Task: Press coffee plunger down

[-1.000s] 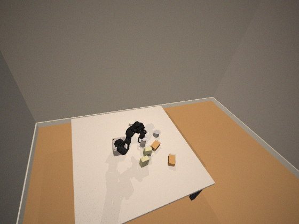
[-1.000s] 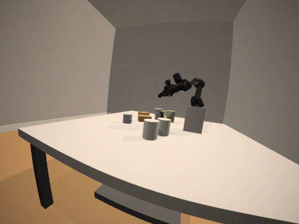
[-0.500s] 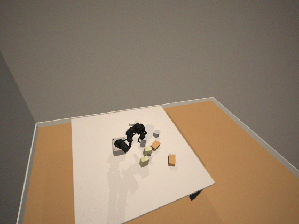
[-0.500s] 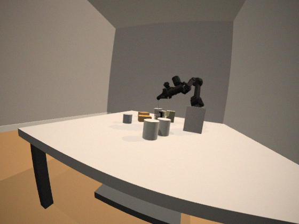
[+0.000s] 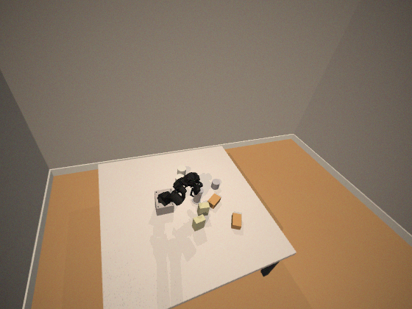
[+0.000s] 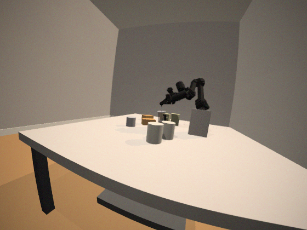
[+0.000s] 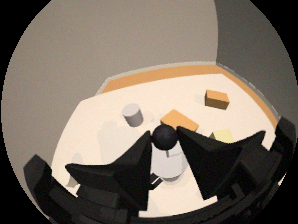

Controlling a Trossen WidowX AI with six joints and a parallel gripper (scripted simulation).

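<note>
Now: the coffee press 3 cm behind my gripper tip and 10 cm below it.
</note>
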